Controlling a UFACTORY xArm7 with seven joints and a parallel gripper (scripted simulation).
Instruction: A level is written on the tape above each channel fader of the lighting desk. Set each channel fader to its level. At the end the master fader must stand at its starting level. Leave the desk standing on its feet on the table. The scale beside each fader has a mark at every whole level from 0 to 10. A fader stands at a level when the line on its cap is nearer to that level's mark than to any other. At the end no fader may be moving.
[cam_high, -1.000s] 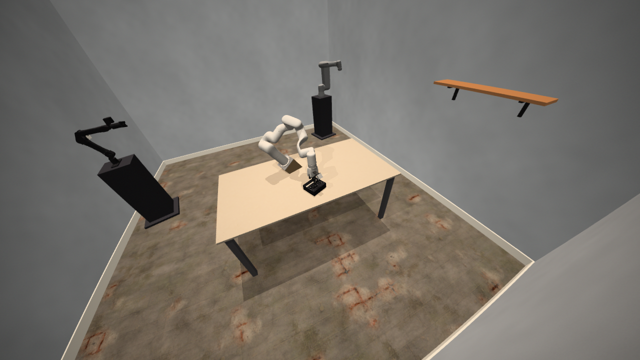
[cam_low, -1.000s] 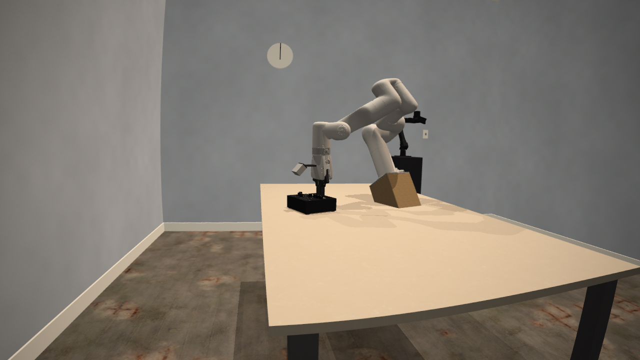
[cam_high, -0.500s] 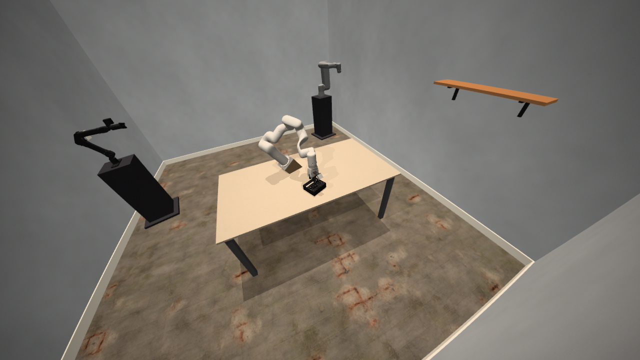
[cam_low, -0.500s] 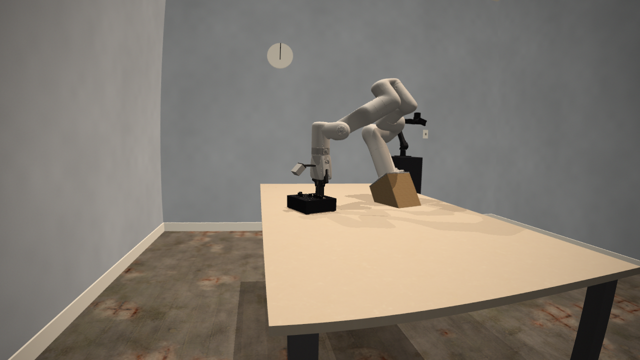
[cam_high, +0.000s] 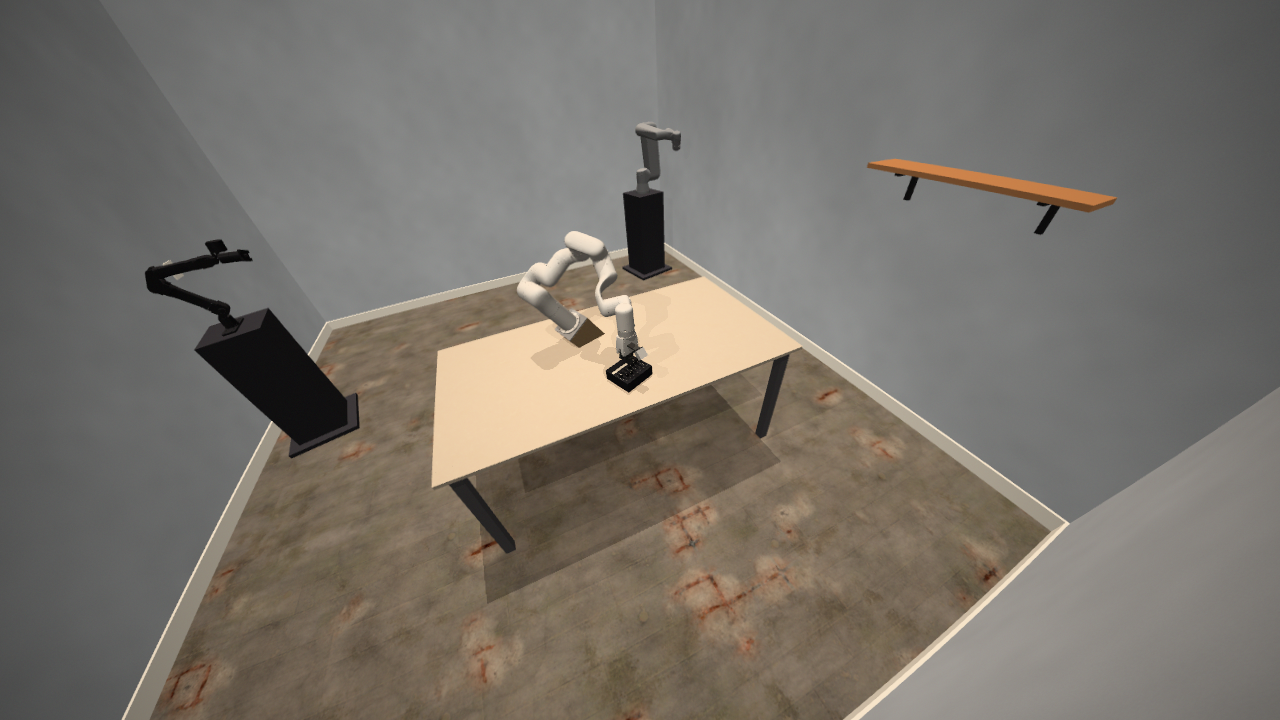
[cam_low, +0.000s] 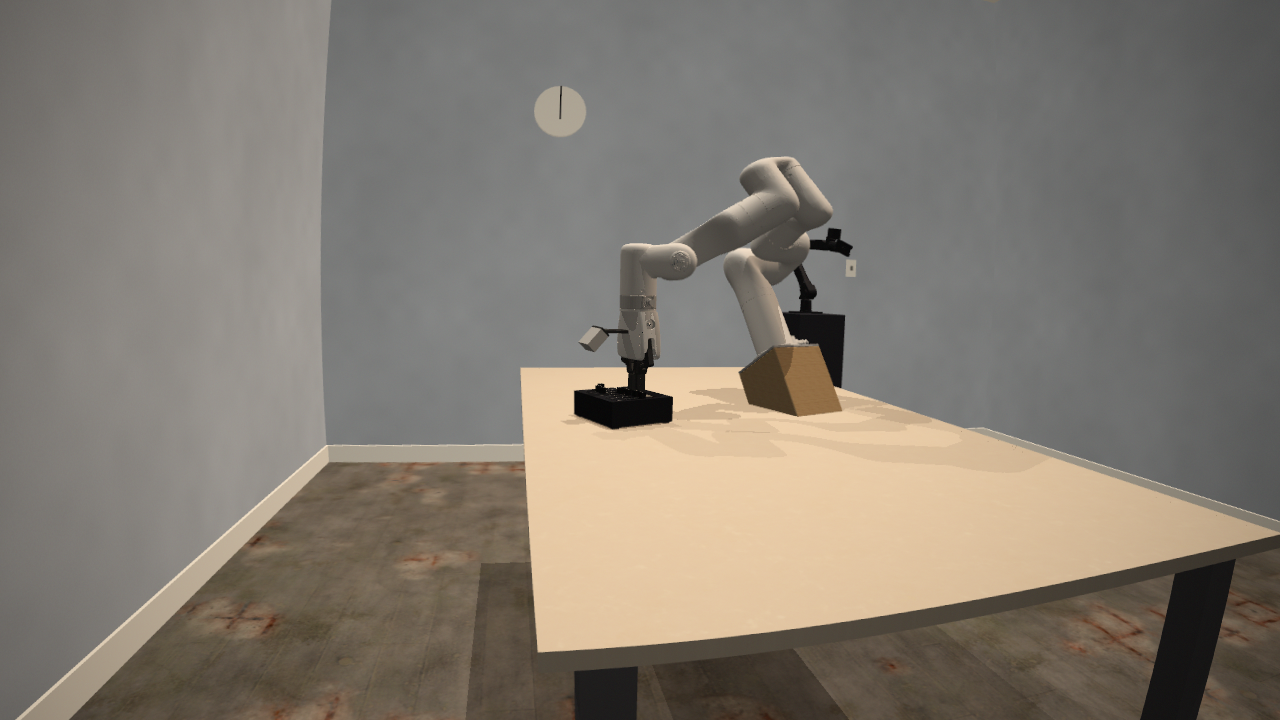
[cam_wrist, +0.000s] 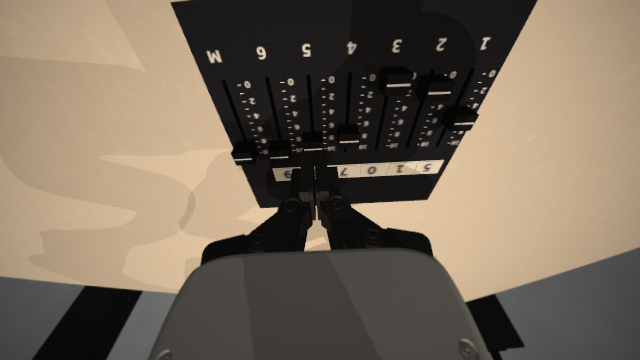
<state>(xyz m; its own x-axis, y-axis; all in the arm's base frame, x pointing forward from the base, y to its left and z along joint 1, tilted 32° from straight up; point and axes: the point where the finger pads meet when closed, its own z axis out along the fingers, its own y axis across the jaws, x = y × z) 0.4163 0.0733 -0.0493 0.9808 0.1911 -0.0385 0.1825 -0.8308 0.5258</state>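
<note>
The channel 6 fader cap lies 10 mm ahead of my hand, 20 mm to the left of it and 10 mm below it. Also, from my hand: master fader cap (10 mm ahead, 50 mm to the left, 10 mm below); channel 4 fader cap (30 mm ahead, 20 mm to the right, 10 mm below); channel 5 fader cap (20 mm ahead, 10 mm below).
</note>
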